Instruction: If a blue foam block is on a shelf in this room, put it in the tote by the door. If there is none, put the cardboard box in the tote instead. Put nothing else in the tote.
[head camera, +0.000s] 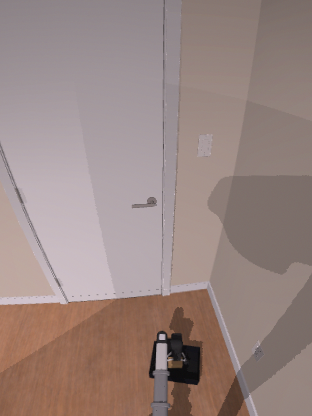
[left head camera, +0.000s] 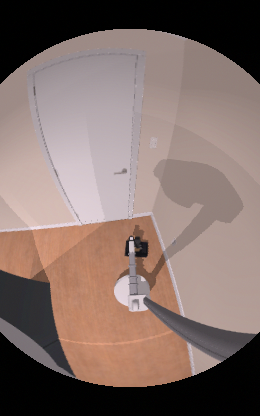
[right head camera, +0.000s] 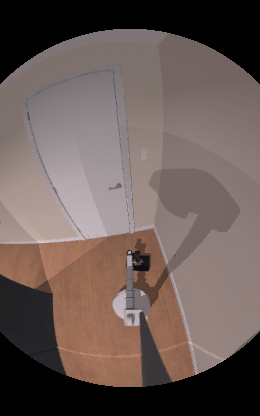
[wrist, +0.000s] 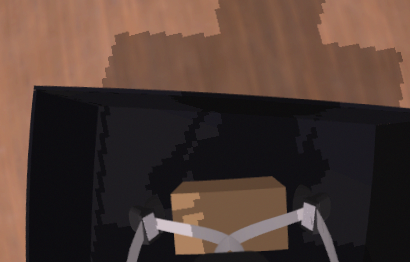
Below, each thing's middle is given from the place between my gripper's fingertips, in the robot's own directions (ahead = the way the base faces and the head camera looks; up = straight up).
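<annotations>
Black tote (head camera: 189, 374): 30 mm above my hand and 10 mm behind it. Brown cardboard box (wrist: 228, 205): 20 mm above my hand.
</annotations>
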